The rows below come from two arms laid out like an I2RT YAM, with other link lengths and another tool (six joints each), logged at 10 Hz.
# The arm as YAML. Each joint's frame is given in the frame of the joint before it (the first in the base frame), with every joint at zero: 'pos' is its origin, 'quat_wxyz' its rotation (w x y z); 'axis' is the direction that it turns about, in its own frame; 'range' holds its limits. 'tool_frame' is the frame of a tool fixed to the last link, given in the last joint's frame.
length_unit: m
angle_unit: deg
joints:
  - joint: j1
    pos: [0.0, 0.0, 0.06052]
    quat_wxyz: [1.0, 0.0, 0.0, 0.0]
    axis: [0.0, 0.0, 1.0]
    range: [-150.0, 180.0]
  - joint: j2
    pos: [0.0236, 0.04, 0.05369]
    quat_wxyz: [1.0, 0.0, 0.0, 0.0]
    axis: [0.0, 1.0, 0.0]
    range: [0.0, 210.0]
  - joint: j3
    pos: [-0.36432, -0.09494, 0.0]
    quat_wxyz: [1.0, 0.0, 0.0, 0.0]
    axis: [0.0, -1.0, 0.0]
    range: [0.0, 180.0]
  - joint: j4
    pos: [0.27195, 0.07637, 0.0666]
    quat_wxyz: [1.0, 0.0, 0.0, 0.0]
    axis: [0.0, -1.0, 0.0]
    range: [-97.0, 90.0]
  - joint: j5
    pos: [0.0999, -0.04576, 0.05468]
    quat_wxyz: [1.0, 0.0, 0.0, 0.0]
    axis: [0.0, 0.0, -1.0]
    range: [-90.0, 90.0]
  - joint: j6
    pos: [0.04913, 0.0, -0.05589]
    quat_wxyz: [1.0, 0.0, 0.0, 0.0]
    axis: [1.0, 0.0, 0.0]
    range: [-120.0, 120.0]
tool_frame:
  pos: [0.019, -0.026, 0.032]
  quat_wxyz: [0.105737, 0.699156, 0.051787, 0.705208]
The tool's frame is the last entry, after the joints.
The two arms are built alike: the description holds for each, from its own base.
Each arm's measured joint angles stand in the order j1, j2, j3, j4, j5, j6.
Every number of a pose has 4 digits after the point. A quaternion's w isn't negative.
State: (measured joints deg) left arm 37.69 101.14 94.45 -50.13 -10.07 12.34; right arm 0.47 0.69 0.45 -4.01 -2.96 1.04
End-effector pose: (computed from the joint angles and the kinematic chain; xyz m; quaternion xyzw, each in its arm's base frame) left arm 0.4122 0.2627 0.3751 -0.9000 -0.3261 -0.2554 0.1361; right arm 0.1030 -0.0465 0.2017 0.7242 0.0694 0.6819 0.0759
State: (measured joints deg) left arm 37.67 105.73 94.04 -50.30 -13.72 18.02; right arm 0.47 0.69 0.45 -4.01 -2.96 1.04
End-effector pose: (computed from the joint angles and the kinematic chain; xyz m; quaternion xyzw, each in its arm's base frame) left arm 0.4235 0.2741 0.3311 -0.9237 -0.2897 -0.1925 0.1604; right arm 0.1030 -0.0465 0.2017 0.7242 0.0694 0.6819 0.0759
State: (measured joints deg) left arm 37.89 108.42 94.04 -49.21 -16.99 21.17; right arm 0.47 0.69 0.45 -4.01 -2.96 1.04
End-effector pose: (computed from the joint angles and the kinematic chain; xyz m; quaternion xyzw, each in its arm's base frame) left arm 0.4294 0.2852 0.3082 -0.9303 -0.2719 -0.1618 0.1854; right arm 0.1030 -0.0465 0.2017 0.7242 0.0694 0.6819 0.0759
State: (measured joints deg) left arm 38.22 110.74 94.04 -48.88 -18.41 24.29; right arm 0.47 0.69 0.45 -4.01 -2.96 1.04
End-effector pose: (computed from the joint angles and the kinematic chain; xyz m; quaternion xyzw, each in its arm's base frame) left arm 0.4325 0.2925 0.2873 -0.9390 -0.2510 -0.1335 0.1937; right arm 0.1030 -0.0465 0.2017 0.7242 0.0694 0.6819 0.0759
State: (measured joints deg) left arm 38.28 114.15 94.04 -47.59 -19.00 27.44; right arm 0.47 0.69 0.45 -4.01 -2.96 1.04
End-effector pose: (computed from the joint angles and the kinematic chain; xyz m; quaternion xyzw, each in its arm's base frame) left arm 0.4411 0.2998 0.2580 -0.9487 -0.2255 -0.1073 0.1937; right arm 0.1030 -0.0465 0.2017 0.7242 0.0694 0.6819 0.0759
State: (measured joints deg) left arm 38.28 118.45 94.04 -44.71 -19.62 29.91; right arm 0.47 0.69 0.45 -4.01 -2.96 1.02
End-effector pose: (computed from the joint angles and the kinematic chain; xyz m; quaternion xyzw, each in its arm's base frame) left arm 0.4536 0.3099 0.2223 -0.9551 -0.2051 -0.0882 0.1948; right arm 0.1030 -0.0465 0.2017 0.7242 0.0695 0.6819 0.0760
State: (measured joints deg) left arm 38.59 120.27 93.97 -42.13 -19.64 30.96; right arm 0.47 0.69 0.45 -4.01 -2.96 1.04
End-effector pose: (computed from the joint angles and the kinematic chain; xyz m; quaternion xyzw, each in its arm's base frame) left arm 0.4595 0.3182 0.2081 -0.9553 -0.1997 -0.0903 0.1985; right arm 0.1030 -0.0465 0.2017 0.7242 0.0694 0.6819 0.0759
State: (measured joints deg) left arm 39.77 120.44 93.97 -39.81 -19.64 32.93; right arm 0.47 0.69 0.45 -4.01 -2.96 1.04
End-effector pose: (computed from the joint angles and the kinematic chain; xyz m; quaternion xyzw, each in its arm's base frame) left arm 0.4574 0.3308 0.2091 -0.9529 -0.1953 -0.0997 0.2093; right arm 0.1030 -0.0465 0.2017 0.7242 0.0694 0.6819 0.0759
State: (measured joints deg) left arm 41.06 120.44 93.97 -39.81 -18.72 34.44; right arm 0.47 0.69 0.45 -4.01 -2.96 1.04
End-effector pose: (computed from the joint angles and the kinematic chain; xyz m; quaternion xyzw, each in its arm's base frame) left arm 0.4501 0.3391 0.2088 -0.9547 -0.1922 -0.0978 0.2049; right arm 0.1030 -0.0465 0.2017 0.7242 0.0694 0.6819 0.0759
